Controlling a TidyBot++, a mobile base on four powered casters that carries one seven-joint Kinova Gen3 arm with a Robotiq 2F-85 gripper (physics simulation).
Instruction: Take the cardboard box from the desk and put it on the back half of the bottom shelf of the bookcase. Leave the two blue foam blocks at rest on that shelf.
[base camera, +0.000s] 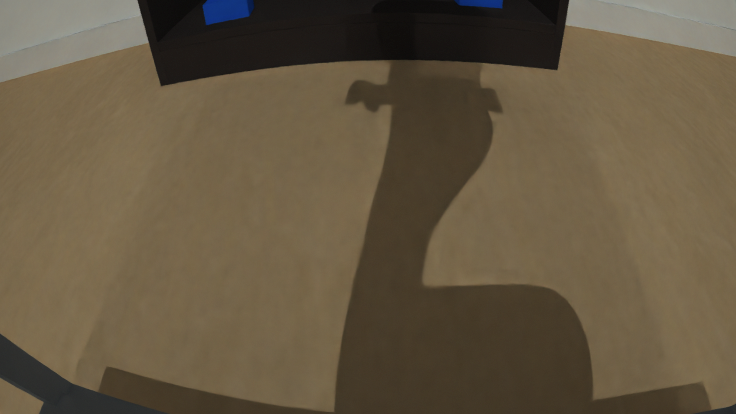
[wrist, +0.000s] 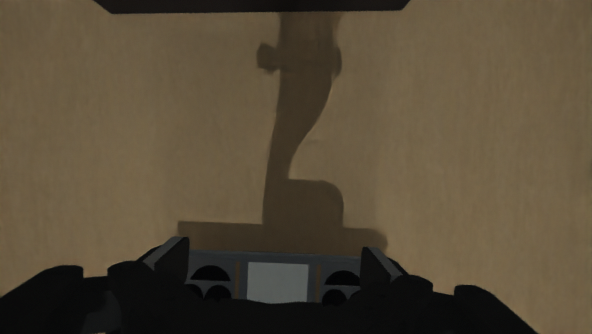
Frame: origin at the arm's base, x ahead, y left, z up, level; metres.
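Seen in the pictures: gripper, fingertip midpoint: (wrist: 275, 261).
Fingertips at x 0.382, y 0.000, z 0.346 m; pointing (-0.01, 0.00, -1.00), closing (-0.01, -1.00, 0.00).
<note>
Offsets run from my fingertips to a thing's middle. "spot": to the spot under its first point. Level surfaces: height alone.
The dark bookcase {spot: 0.415 m ahead, 0.089 m left, 0.711 m down} (base camera: 355, 46) (wrist: 260, 5) stands ahead, at the top of both views. In the base camera view the front of its bottom shelf {spot: 0.409 m ahead, 0.167 m left, 0.647 m down} (base camera: 308, 19) shows. One blue foam block {0.475 m ahead, 0.341 m left, 0.620 m down} (base camera: 227, 11) sits on that shelf near the left side panel. The other blue foam block {spot: 0.498 m ahead, 0.144 m right, 0.633 m down} (base camera: 480, 2) is on it toward the right, cut off by the frame's top edge. My gripper (wrist: 275, 261) is open, with its fingers wide apart and nothing between them. It is above the floor, in front of the bookcase. The cardboard box and the desk do not show in either view.
The brown floor {0.742 m down} (base camera: 247, 205) (wrist: 100, 125) stretches between the base and the bookcase, with the robot's shadow across it. A pale wall with a baseboard (base camera: 77, 48) (base camera: 643, 35) runs on both sides of the bookcase. Part of the base's dark frame (base camera: 30, 368) shows at the lower left.
</note>
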